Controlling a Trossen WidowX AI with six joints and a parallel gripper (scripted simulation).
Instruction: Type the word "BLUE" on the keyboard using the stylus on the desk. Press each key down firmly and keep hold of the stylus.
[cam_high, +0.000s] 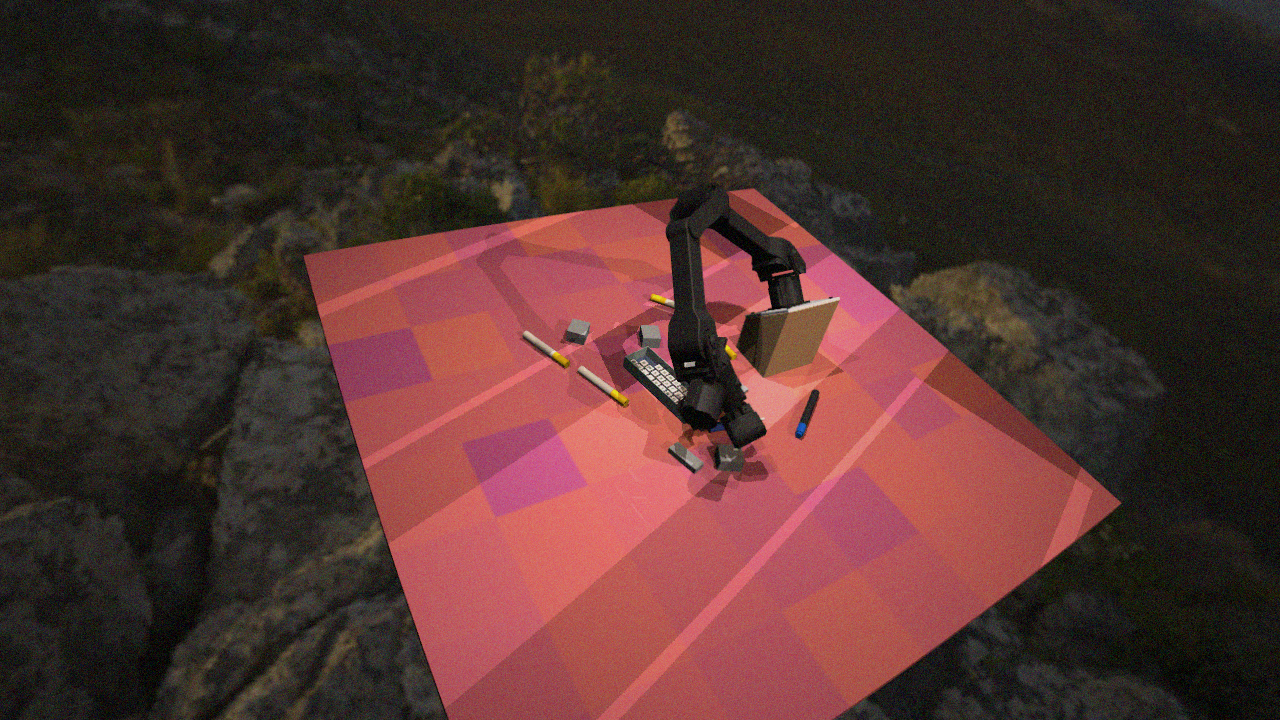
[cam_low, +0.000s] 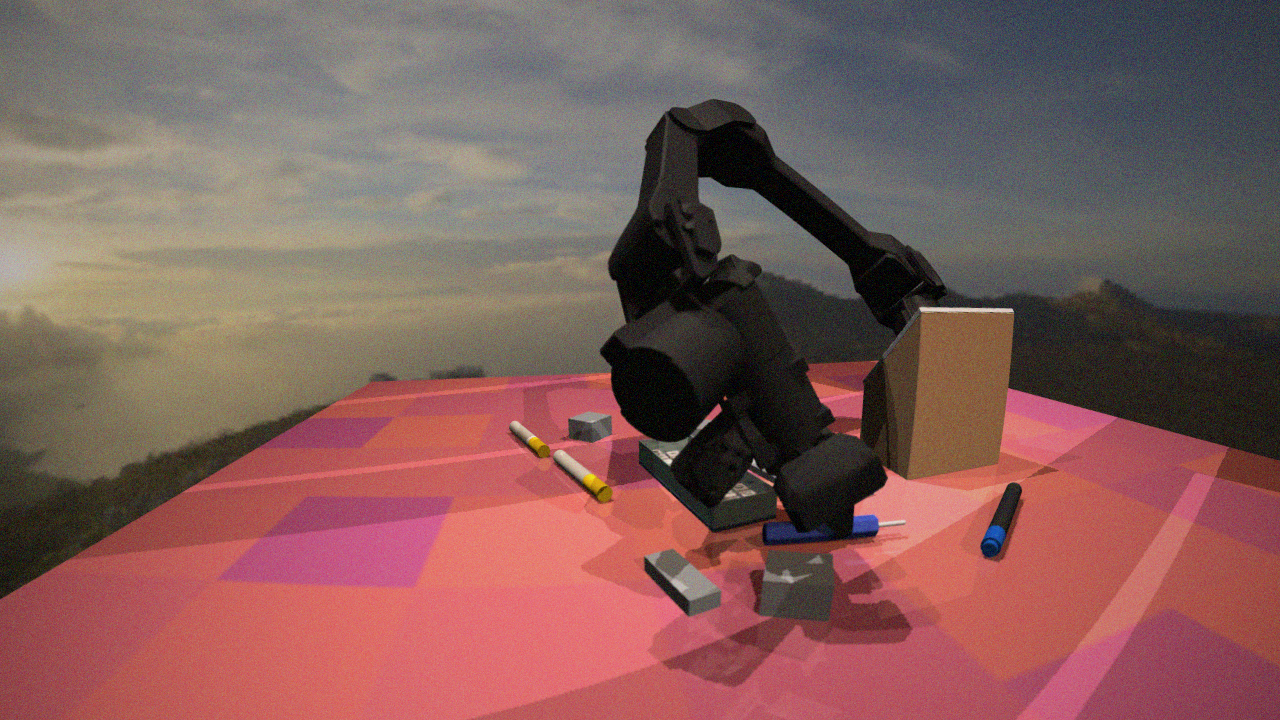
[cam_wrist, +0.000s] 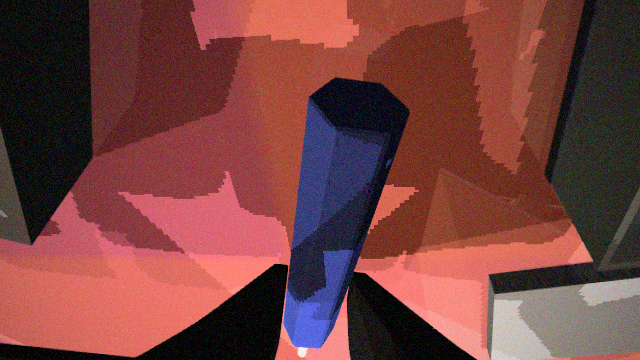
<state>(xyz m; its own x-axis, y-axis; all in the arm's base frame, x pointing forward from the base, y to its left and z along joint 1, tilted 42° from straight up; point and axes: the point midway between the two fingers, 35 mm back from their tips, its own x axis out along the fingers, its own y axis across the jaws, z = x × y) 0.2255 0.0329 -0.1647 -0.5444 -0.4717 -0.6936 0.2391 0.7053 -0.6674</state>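
Right now my gripper tip is 130 mm to the left of the flat grey plate, 40 mm past it and 10 mm above it. The rest, counted from my gripper tip: stylus: 20 mm behind; blue-capped marker: 130 mm behind, 50 mm to the left.
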